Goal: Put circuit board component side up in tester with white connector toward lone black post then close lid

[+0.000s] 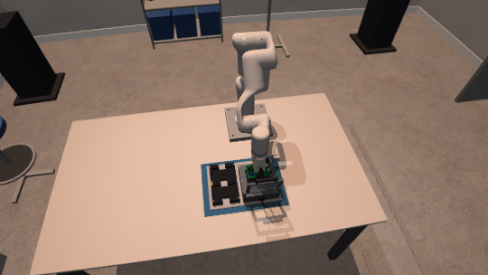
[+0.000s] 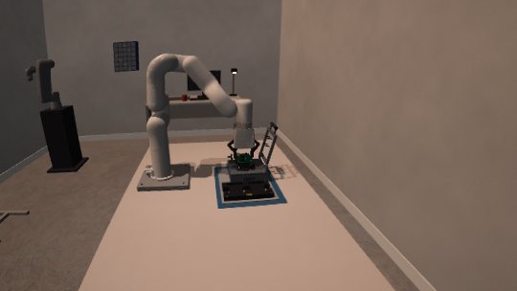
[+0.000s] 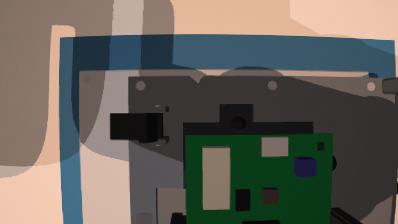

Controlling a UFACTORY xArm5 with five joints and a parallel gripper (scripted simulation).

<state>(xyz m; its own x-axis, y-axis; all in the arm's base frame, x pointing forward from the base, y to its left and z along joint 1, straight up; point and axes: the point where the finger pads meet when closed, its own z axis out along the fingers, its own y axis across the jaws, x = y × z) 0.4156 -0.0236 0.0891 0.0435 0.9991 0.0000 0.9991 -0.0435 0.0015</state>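
The black post lies 60 mm behind my hand, 60 mm to the left of it and 20 mm below it. Also, from my hand: lid 130 mm ahead, 10 mm to the right, 70 mm above; green circuit board right at my hand.
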